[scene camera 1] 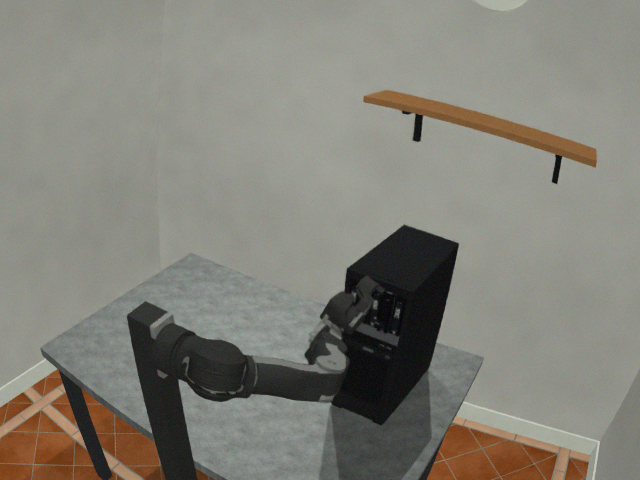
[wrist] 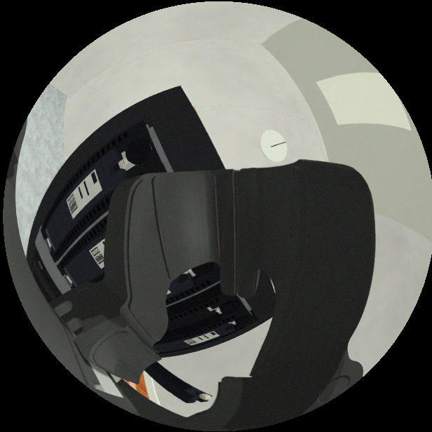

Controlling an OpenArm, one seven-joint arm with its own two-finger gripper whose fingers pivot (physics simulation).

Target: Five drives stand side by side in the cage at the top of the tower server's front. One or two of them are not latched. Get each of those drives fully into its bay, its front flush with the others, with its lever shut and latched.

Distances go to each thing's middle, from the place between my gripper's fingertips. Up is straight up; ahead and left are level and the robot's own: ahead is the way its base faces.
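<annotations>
Black tower server (scene camera 1: 411,263) at 16 cm ahead of my hand, 3 cm to the right of it and 22 cm below it.
</annotations>
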